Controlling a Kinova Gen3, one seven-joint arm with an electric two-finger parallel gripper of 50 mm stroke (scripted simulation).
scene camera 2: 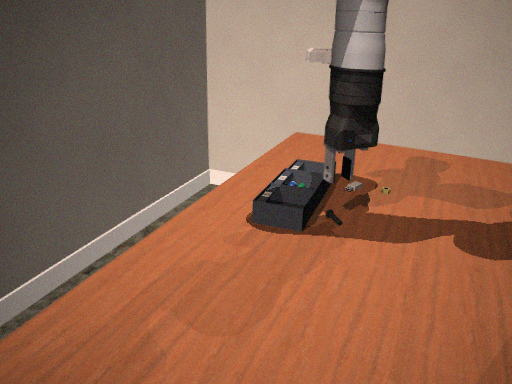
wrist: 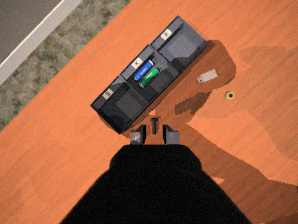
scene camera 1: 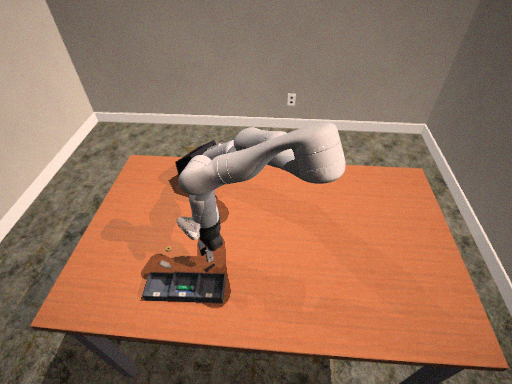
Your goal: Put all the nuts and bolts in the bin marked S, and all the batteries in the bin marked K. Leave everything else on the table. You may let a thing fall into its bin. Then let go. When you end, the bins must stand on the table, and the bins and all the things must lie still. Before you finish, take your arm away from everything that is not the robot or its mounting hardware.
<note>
I see my gripper [scene camera 2: 337, 179].
My gripper is seen too in the wrist view [wrist: 154, 131].
</note>
